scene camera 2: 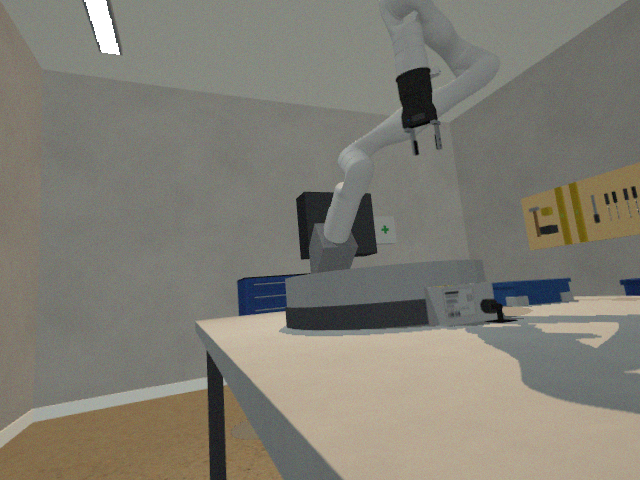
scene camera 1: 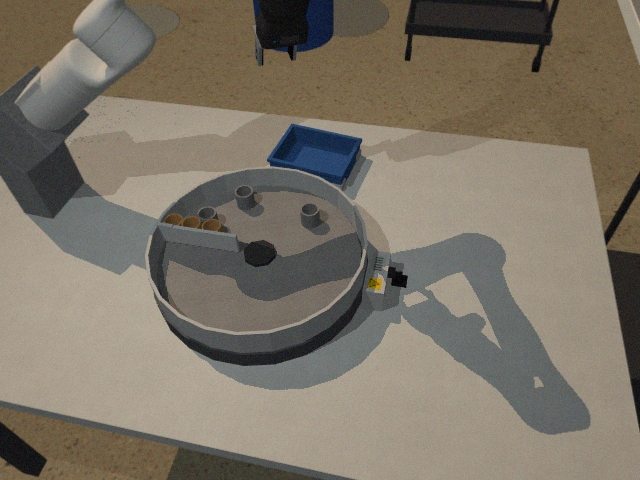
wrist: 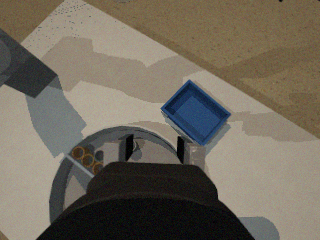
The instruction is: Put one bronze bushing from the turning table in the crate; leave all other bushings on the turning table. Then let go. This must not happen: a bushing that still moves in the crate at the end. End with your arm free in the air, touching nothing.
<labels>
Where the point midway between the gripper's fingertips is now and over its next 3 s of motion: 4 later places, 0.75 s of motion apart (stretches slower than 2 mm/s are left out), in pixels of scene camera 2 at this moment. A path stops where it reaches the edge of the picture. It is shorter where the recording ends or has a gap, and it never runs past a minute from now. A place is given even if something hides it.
My gripper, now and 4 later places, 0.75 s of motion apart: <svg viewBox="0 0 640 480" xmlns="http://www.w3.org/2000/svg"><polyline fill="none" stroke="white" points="427,152 426,151 430,153 409,173 378,199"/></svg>
</labels>
